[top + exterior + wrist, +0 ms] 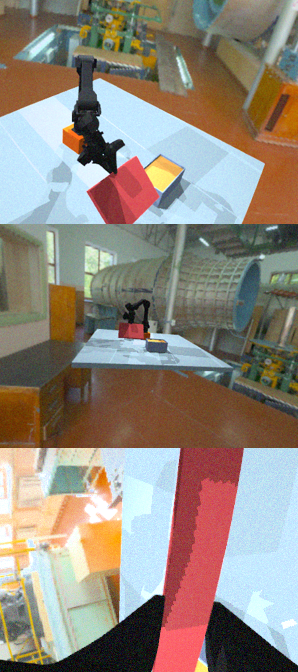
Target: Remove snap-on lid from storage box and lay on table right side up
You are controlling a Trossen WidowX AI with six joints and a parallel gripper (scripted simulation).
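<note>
Now: the red lid 6 cm ahead of my gripper tip, 1 cm to the left of it and 5 cm below it. From my gripper tip the other things lie so: storage box 4 cm ahead, 27 cm to the left, 18 cm below.
</note>
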